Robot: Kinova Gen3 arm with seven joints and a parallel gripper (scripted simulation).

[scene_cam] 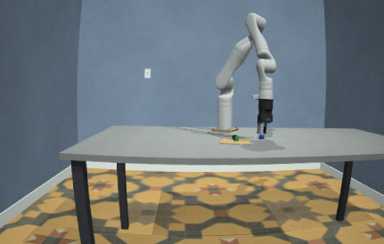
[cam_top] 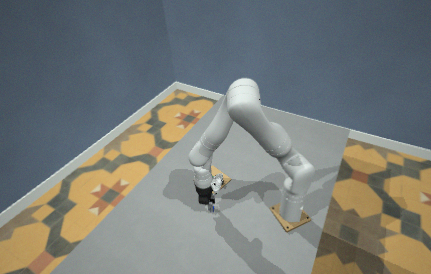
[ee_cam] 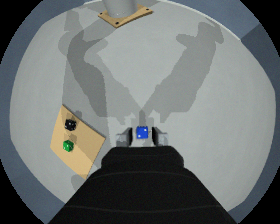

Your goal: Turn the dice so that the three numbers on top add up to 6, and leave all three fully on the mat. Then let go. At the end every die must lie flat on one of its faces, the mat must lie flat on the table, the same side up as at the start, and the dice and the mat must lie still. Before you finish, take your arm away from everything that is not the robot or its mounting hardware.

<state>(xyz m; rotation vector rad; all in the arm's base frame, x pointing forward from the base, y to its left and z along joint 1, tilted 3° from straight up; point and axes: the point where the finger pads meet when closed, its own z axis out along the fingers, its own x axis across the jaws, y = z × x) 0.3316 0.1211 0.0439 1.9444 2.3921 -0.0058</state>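
The blue die is 4 cm below my hand. Also, from my hand: black die 15 cm to the right, 3 cm below, 2 cm ahead; green die 16 cm to the right, 7 cm ahead, 3 cm below; tan mat 16 cm to the right, 7 cm ahead, 4 cm below.
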